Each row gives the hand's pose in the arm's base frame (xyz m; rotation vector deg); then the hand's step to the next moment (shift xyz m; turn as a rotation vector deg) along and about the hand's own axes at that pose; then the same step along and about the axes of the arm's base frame.
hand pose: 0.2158 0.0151 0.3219 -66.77 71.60 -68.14
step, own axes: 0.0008 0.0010 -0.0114 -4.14 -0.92 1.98
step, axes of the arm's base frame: -0.0114 -0.0005 -0.0010 2.07 4.05 1.11
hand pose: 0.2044 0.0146 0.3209 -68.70 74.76 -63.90
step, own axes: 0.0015 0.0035 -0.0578 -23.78 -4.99 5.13
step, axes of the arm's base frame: -0.0579 -0.0011 0.0007 5.67 23.28 6.54
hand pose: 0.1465 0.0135 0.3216 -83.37 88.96 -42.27
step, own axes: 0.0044 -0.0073 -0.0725 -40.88 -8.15 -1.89
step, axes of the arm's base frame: -0.0602 -0.0151 0.0385 0.12 38.65 15.74
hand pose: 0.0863 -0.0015 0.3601 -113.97 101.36 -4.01
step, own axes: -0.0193 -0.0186 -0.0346 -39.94 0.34 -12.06
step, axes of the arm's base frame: 0.0021 0.0086 0.0429 -11.07 34.13 21.30
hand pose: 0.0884 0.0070 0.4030 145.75 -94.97 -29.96
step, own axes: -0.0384 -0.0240 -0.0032 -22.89 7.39 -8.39
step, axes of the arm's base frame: 0.0081 0.0441 0.0069 -12.19 16.34 15.27
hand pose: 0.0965 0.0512 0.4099 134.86 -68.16 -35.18
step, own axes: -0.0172 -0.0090 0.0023 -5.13 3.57 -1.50
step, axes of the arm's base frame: -0.0048 0.0186 -0.0036 -4.16 2.56 4.18
